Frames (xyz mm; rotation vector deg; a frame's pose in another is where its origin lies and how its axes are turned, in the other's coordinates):
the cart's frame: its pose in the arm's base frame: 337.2 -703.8 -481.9 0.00 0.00 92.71
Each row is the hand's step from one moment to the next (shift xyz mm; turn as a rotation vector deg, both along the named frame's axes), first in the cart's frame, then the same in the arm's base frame.
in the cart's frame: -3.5 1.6 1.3 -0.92 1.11 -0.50
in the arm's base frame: -1.4 -3.6 1.3 -1.07 -0.97 -0.50
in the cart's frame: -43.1 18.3 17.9 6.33 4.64 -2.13
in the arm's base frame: -16.2 -43.9 17.9 -4.93 6.10 -2.13
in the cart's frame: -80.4 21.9 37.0 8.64 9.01 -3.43
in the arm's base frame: -18.1 -81.3 37.0 -9.41 8.20 -3.43
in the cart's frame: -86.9 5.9 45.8 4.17 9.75 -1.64
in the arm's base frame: -1.8 -87.1 45.8 -9.94 3.70 -1.64
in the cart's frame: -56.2 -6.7 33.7 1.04 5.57 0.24
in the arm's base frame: 9.3 -55.8 33.7 -5.61 0.78 0.24
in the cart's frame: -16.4 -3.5 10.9 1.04 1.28 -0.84
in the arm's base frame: 4.3 -16.2 10.9 -1.33 0.98 -0.84
